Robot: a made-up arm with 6 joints. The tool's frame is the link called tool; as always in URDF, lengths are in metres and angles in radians. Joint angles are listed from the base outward. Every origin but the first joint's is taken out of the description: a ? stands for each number. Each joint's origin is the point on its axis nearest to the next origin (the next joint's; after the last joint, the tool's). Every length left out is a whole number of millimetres.
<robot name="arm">
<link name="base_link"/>
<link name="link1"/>
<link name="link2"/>
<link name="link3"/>
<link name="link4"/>
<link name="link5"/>
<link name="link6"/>
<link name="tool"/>
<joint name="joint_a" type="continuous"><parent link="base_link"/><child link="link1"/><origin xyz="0.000 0.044 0.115" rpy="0.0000 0.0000 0.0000"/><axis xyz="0 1 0"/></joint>
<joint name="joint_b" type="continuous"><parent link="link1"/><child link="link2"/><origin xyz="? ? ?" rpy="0.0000 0.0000 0.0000"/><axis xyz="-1 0 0"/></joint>
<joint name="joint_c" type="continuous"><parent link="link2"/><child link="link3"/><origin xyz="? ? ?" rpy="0.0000 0.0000 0.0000"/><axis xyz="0 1 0"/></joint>
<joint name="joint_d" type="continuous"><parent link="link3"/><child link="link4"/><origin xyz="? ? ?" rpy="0.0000 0.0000 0.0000"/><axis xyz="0 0 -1"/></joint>
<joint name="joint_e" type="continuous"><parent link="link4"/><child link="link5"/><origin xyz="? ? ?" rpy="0.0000 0.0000 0.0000"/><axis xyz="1 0 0"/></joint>
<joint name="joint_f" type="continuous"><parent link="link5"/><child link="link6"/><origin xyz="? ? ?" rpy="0.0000 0.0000 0.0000"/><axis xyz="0 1 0"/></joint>
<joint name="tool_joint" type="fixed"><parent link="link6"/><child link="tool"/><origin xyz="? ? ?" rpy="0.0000 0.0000 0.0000"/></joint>
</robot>
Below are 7 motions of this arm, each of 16 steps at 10 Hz.
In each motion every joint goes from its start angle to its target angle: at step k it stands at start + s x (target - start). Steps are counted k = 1, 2, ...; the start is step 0. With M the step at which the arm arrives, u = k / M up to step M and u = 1 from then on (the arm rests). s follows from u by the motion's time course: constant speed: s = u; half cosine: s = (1 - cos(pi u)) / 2; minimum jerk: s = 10 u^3 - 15 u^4 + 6 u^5.
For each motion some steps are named. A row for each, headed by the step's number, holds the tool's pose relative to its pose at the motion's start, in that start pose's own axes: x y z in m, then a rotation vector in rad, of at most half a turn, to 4 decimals.
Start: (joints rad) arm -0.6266 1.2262 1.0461 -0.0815 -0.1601 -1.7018
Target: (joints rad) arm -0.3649 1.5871 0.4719 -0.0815 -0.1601 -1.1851
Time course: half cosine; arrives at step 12
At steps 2, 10, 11, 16:
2: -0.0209 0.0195 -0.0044 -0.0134 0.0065 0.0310
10: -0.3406 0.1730 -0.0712 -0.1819 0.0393 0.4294
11: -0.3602 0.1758 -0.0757 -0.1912 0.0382 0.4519
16: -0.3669 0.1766 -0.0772 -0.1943 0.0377 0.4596

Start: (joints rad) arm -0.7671 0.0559 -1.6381 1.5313 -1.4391 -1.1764
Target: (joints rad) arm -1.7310 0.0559 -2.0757 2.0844 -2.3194 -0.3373
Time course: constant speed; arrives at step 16
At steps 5, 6, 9, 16:
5: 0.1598 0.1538 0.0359 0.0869 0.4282 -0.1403
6: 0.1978 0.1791 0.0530 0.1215 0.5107 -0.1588
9: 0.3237 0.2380 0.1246 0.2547 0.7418 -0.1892
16: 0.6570 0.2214 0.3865 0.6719 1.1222 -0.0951

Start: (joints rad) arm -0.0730 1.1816 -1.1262 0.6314 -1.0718 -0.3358
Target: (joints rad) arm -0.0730 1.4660 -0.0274 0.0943 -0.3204 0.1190
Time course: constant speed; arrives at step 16
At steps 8, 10, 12, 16:
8: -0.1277 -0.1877 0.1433 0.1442 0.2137 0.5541
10: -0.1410 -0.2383 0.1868 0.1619 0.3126 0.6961
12: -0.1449 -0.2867 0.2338 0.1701 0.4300 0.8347
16: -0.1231 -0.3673 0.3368 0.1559 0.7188 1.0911

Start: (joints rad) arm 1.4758 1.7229 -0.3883 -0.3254 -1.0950 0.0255
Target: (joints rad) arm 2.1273 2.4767 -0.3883 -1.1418 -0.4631 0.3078
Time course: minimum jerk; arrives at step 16
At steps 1, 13, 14, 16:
1: -0.0005 0.0001 0.0006 0.0003 -0.0027 0.0018
13: -0.3168 -0.1189 0.0122 -0.2577 -0.7946 1.0405
14: -0.3235 -0.1291 0.0058 -0.2869 -0.8055 1.0775
16: -0.3265 -0.1342 0.0026 -0.3018 -0.8103 1.0954

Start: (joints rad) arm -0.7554 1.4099 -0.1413 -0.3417 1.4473 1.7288
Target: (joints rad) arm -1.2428 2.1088 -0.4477 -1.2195 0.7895 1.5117
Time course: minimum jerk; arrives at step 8
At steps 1, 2, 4, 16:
1: 0.0088 0.0004 0.0039 0.0012 0.0043 -0.0242
2: 0.0563 -0.0015 0.0254 0.0095 0.0288 -0.1561
4: 0.2382 -0.0866 0.1155 0.0810 0.1822 -0.7325
16: 0.3138 -0.2942 0.1566 0.2124 0.5473 -1.3153

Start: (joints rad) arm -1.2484 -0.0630 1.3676 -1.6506 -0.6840 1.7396
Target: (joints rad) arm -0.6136 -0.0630 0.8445 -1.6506 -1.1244 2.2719
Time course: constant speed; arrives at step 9
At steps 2, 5, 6, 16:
2: 0.0526 -0.0328 -0.0043 0.0253 0.1120 -0.0702
5: 0.1375 -0.0725 -0.0054 0.0805 0.2826 -0.1691
6: 0.1671 -0.0829 -0.0044 0.1032 0.3401 -0.2000
16: 0.2589 -0.1046 0.0027 0.1836 0.5139 -0.2859

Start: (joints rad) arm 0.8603 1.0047 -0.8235 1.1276 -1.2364 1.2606
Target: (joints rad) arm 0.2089 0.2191 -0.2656 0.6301 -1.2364 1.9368
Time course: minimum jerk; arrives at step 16
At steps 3, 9, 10, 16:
3: -0.0102 -0.0059 0.0000 -0.0045 0.0570 -0.0044
9: -0.1809 -0.0969 0.0325 -0.1095 0.6733 0.0949
10: -0.2170 -0.1228 0.0465 -0.1427 0.7730 0.1430
16: -0.2978 -0.2052 0.0867 -0.2472 0.9822 0.2981

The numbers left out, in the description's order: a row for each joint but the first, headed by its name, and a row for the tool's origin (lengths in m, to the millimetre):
joint_b: 0.344 0.000 -0.117
joint_c: 0.000 0.080 0.181
joint_d: -0.282 0.000 -0.046
joint_e: -0.046 -0.178 0.000
joint_f: 0.000 0.418 0.127
tool: 0.107 0.000 -0.079

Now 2 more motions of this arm.
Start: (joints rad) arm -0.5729 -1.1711 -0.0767 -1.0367 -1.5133 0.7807
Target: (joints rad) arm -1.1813 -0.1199 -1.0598 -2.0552 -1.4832 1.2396
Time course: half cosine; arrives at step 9
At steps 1, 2, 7, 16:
1: 0.0194 0.0012 -0.0083 -0.0401 -0.0360 -0.0252
2: 0.0774 -0.0007 -0.0292 -0.1565 -0.1426 -0.0976
7: 0.5391 -0.2597 0.1262 -1.2844 -1.1653 -0.7157
16: 0.5704 -0.3076 0.2061 -1.4802 -1.3142 -0.8060

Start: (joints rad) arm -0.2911 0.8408 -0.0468 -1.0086 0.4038 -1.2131
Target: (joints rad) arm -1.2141 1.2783 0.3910 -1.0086 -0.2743 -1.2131
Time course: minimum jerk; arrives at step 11
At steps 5, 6, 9, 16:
5: -0.0567 0.0211 -0.1441 -0.4576 0.0281 0.2651
6: -0.0708 -0.0040 -0.2023 -0.6506 0.0523 0.3428
9: -0.0751 -0.1122 -0.2972 -1.0729 0.1298 0.4404
16: -0.0732 -0.1288 -0.3044 -1.1233 0.1414 0.4450

